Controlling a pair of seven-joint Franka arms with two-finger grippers.
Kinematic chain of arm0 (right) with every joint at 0, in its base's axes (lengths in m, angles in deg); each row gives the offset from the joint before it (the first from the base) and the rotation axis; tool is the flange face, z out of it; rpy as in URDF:
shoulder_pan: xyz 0 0 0.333 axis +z
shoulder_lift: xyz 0 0 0 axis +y
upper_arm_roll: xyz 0 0 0.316 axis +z
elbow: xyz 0.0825 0 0 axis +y
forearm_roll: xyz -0.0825 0 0.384 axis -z
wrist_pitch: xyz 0 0 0 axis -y
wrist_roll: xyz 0.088 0 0 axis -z
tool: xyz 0 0 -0.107 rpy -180 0 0
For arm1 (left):
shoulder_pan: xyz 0 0 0.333 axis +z
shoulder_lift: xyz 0 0 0 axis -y
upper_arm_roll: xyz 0 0 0.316 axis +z
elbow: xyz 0.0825 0 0 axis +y
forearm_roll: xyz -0.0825 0 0.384 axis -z
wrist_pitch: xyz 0 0 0 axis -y
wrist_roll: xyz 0.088 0 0 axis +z
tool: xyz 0 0 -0.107 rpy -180 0 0
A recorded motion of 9 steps. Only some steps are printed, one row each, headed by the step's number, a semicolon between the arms.
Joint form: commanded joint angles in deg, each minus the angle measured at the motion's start. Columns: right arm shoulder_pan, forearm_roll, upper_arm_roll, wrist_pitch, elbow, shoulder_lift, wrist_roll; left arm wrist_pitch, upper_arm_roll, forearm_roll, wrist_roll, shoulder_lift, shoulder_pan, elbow.
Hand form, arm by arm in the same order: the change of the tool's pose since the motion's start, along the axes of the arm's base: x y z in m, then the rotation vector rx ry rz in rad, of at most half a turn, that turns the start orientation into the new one. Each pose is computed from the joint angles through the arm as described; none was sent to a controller.
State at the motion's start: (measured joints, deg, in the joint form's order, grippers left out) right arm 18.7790 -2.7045 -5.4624 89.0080 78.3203 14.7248 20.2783; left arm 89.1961 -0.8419 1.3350 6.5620 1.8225 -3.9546 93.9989
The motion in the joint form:
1: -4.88 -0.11 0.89 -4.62 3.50 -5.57 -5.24; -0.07 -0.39 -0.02 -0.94 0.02 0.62 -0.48
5: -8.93 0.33 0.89 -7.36 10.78 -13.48 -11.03; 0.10 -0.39 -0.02 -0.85 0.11 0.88 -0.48
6: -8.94 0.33 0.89 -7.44 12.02 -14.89 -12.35; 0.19 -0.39 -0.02 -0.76 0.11 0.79 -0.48
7: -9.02 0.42 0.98 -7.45 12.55 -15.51 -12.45; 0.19 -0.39 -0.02 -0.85 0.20 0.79 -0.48
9: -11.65 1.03 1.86 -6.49 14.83 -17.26 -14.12; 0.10 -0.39 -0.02 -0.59 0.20 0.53 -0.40
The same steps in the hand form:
1: -0.0254 -0.0517 0.0244 0.0131 0.0458 0.0223; 0.0003 0.0021 0.0040 -0.0009 -0.0078 -0.0124
5: -0.0663 -0.1016 0.0410 0.0251 0.0811 0.0527; 0.0004 0.0046 0.0051 -0.0011 -0.0123 -0.0062
6: -0.0740 -0.1029 0.0444 0.0298 0.0793 0.0756; 0.0005 0.0037 0.0052 -0.0011 -0.0139 -0.0062
7: -0.0773 -0.1036 0.0459 0.0293 0.0779 0.0775; 0.0001 0.0038 0.0061 -0.0013 -0.0155 -0.0078
9: -0.0839 -0.1220 0.0451 0.0250 0.0692 0.0753; -0.0004 0.0013 0.0053 -0.0009 -0.0124 -0.0078

